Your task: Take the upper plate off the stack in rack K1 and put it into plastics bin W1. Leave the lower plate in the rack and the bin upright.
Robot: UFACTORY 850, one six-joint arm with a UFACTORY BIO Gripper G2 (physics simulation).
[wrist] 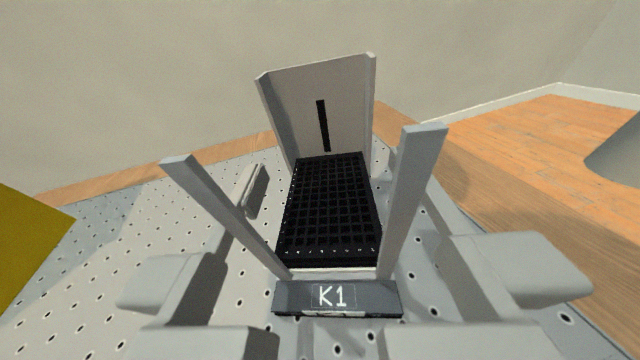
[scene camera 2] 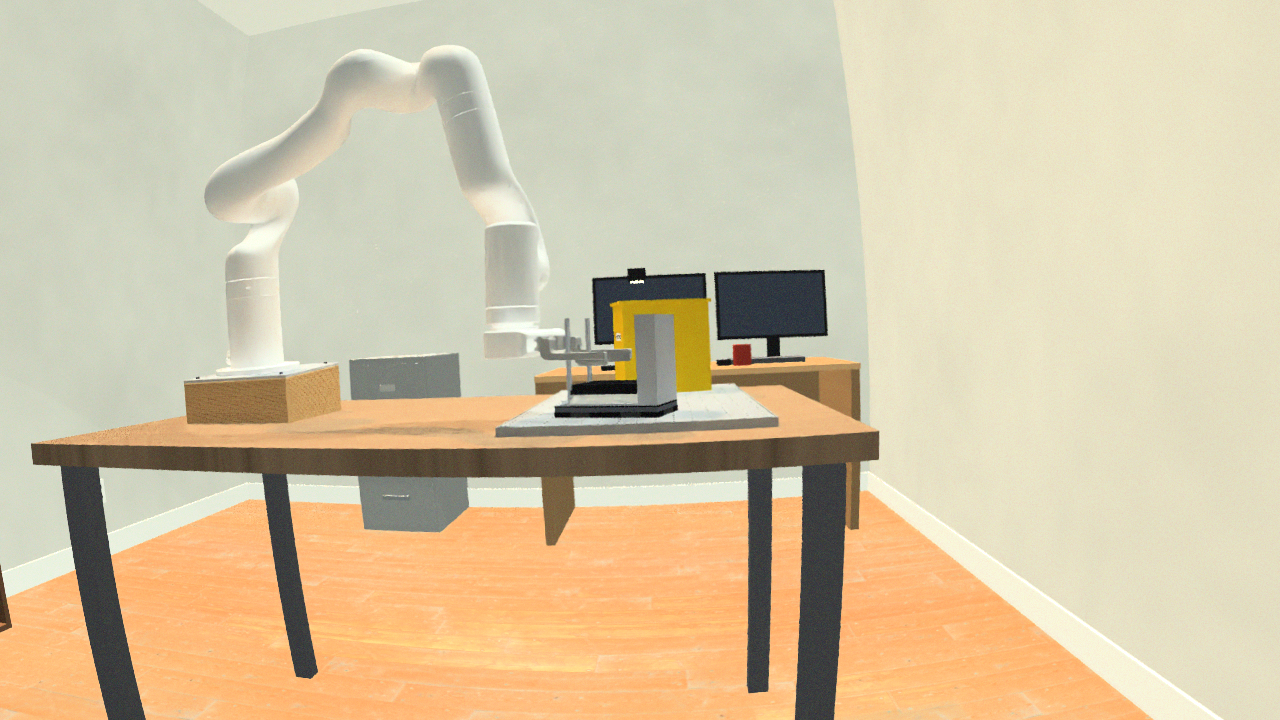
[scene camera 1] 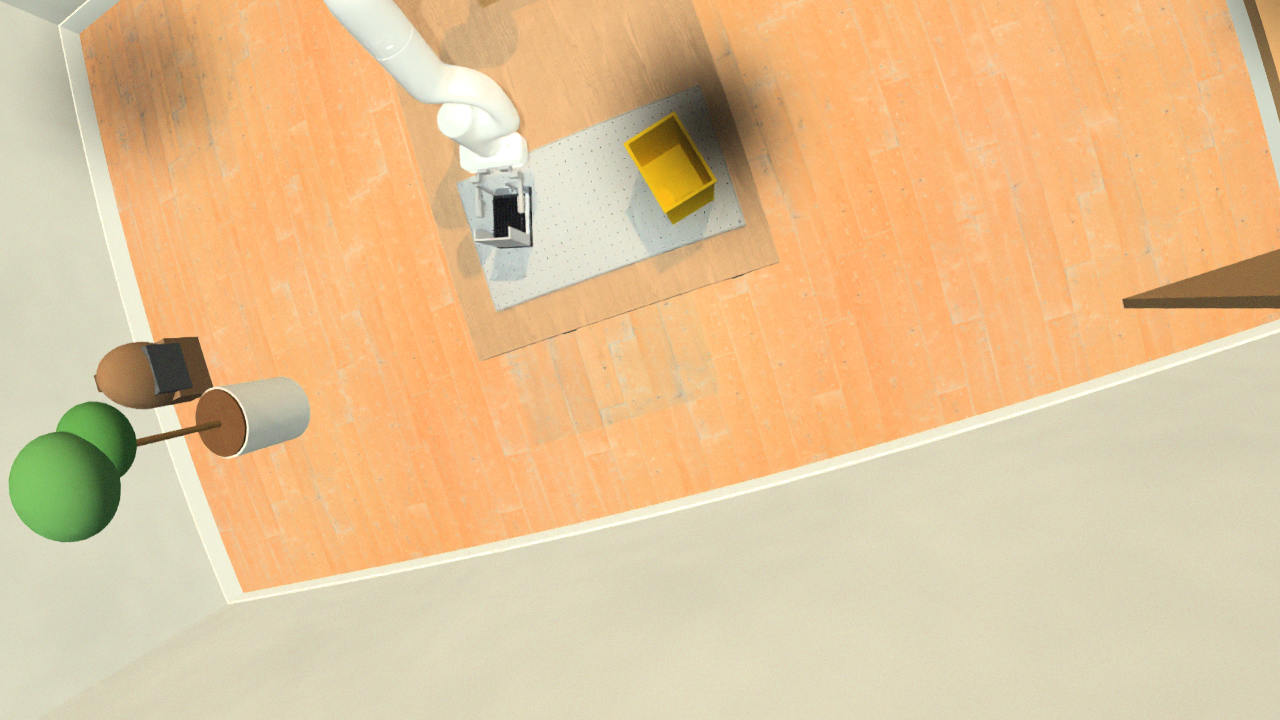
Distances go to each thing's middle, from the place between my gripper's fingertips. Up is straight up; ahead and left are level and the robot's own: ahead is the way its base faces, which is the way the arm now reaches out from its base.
Labels:
The black plate (scene camera 1: 505, 208) is 4 cm below my hand. Round my hand: yellow bin W1 (scene camera 1: 666, 156): 5 cm ahead, 44 cm to the left, 1 cm above.

